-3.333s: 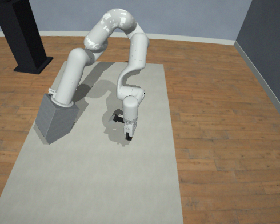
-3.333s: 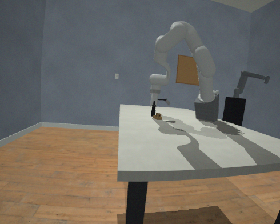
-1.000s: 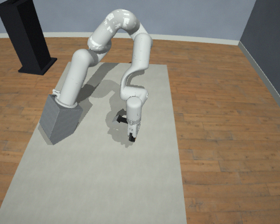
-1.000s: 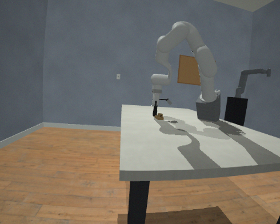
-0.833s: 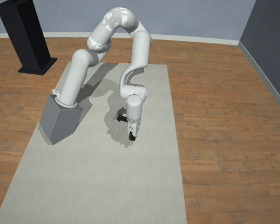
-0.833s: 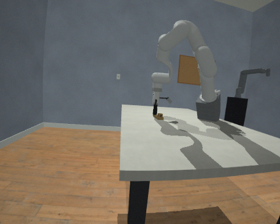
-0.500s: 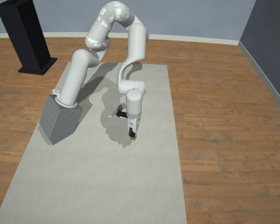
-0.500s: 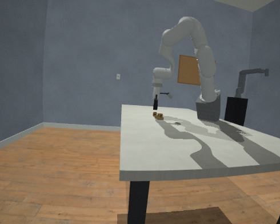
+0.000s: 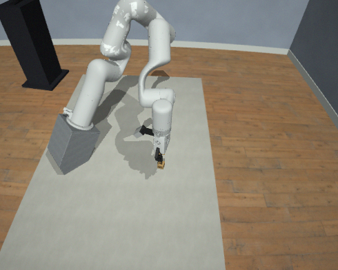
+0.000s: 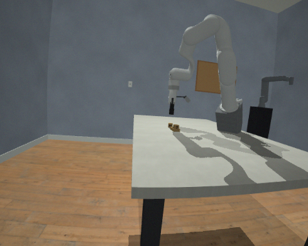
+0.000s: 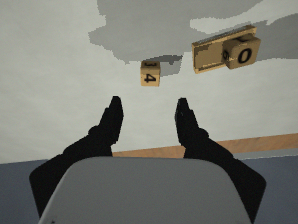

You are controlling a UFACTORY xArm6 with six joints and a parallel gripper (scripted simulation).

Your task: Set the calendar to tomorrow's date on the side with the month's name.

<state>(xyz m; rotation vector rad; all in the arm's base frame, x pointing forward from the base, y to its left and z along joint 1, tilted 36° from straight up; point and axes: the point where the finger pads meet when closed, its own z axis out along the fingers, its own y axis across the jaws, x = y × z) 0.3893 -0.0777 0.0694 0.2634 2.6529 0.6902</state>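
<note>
My gripper is now 10 cm above the wooden digit cube. From my hand the other things lie so: wooden calendar tray (3 cm behind, 10 cm to the left, 10 cm below).
</note>
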